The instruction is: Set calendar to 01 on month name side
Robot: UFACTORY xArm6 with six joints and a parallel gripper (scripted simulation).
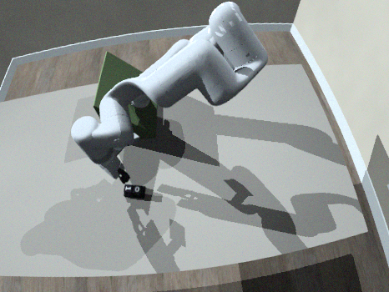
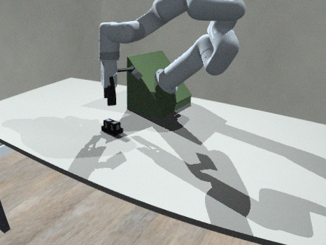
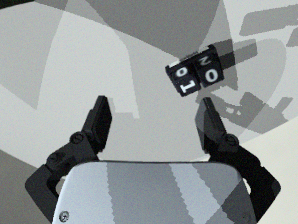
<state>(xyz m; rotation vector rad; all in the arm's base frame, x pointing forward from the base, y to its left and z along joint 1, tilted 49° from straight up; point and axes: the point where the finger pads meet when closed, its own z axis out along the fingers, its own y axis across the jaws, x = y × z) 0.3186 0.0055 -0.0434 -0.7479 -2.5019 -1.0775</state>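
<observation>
My gripper is now 4 cm short of the black cube, 6 cm to the right of it and 8 cm above it. From my hand the other things lie so: black tray 4 cm ahead, 5 cm to the left, 10 cm below.
</observation>
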